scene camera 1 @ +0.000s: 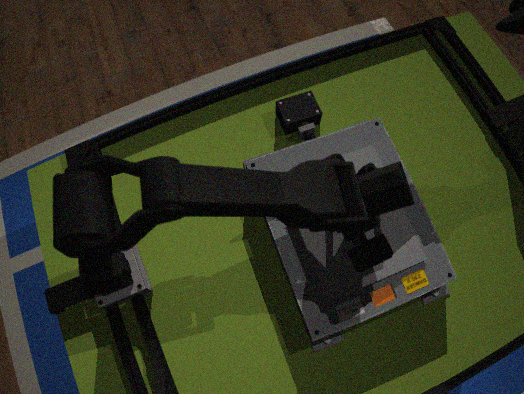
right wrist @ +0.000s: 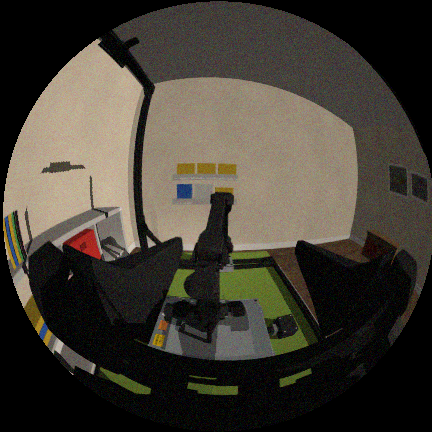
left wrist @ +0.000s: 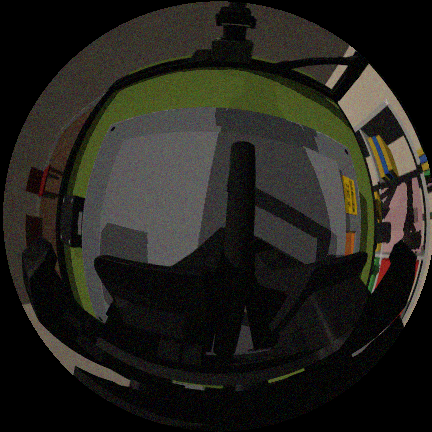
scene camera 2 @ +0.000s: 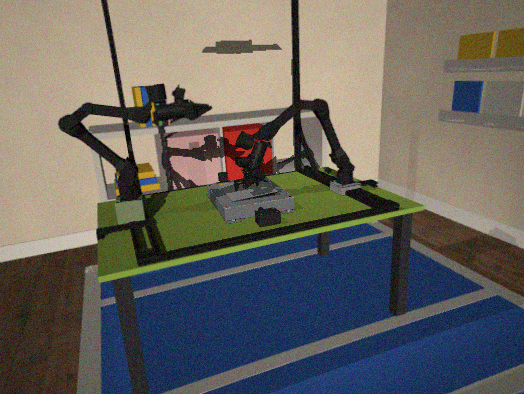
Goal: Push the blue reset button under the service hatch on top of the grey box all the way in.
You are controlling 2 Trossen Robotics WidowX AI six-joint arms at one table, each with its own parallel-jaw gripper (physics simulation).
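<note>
The grey box (scene camera 1: 320,144) (scene camera 2: 262,207) (left wrist: 94,200) (right wrist: 256,325) stands on the green table. Its service hatch (scene camera 1: 402,254) (left wrist: 165,175) lies over the top; whether it is raised a little is unclear under the shadows. A black bar handle (left wrist: 241,190) runs along the hatch in the left wrist view. My left gripper (scene camera 1: 362,232) (scene camera 2: 252,180) (left wrist: 230,233) (right wrist: 209,332) is low over the box, its fingers shut on this handle. My right gripper (scene camera 2: 207,107) (right wrist: 241,245) is open and empty, high above the table. The blue reset button does not show in any view.
A small black box (scene camera 1: 299,111) (scene camera 2: 267,216) (left wrist: 71,220) (right wrist: 286,325) stands close beside the grey box. A yellow danger label (scene camera 1: 415,281) (left wrist: 349,195) and an orange label (scene camera 1: 384,295) (left wrist: 349,243) sit near one edge of its top. Black rails (scene camera 2: 210,245) run along the table edges.
</note>
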